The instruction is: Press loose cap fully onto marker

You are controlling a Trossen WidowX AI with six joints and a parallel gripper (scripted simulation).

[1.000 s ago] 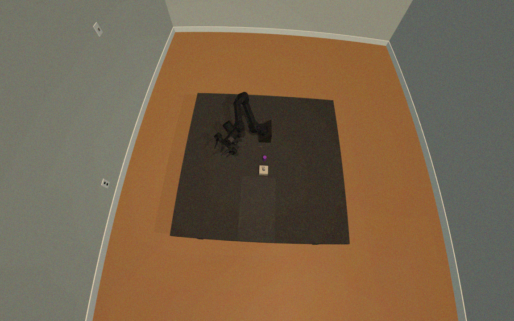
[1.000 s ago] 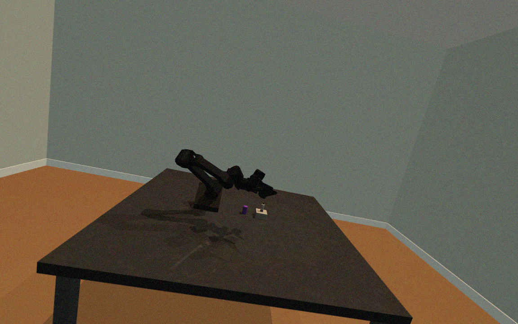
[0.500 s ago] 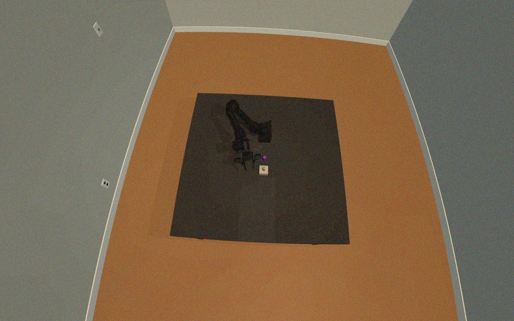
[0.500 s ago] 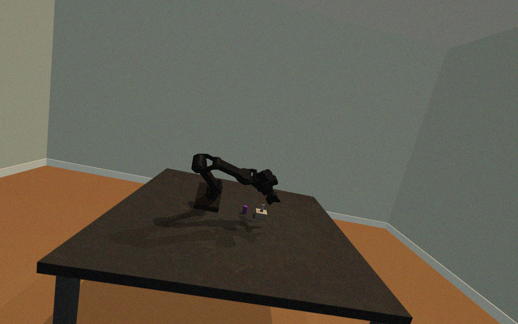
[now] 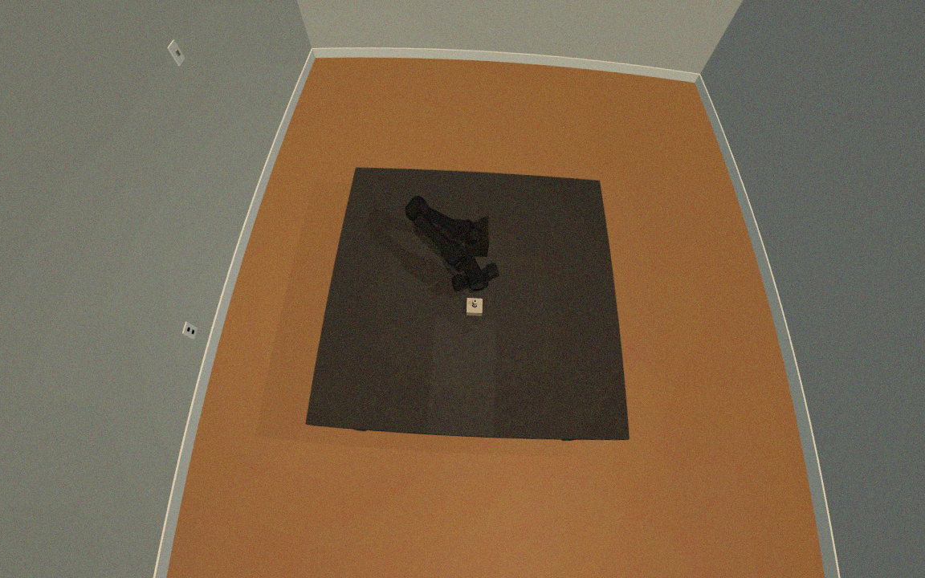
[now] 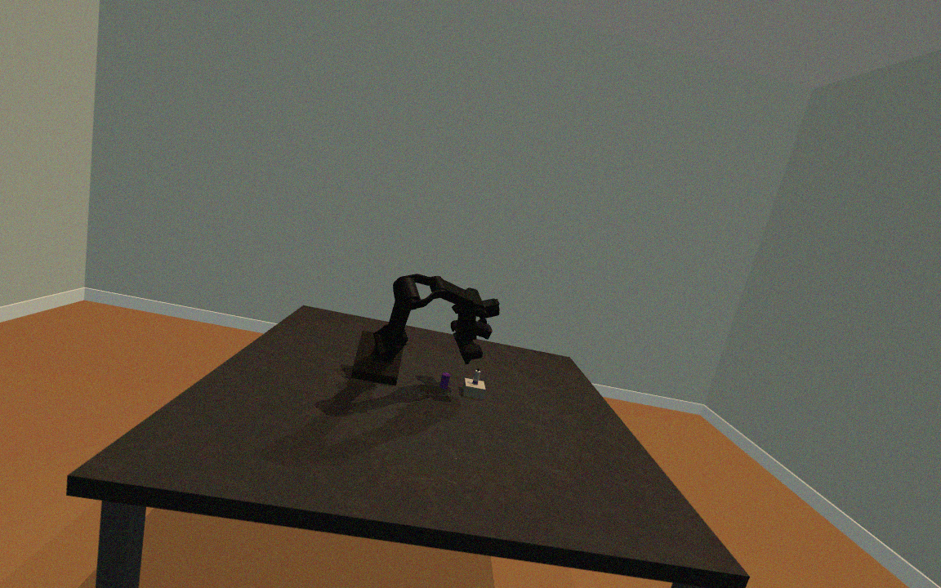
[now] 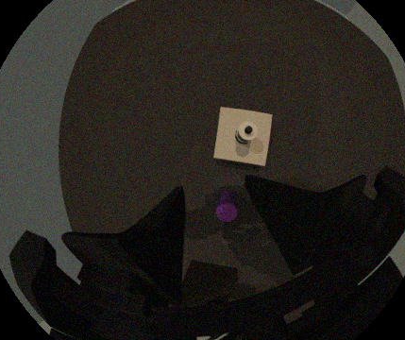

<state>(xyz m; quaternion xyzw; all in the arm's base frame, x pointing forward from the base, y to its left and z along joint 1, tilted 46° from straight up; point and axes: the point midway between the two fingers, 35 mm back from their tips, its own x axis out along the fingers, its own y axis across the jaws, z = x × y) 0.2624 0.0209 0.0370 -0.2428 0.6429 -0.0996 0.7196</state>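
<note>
Now: the purple cap 50 mm behind my gripper tip, 10 mm to the right of it and 80 mm below it. Round my gripper tip: beige holder block 50 mm ahead, 30 mm to the right, 90 mm below.
</note>
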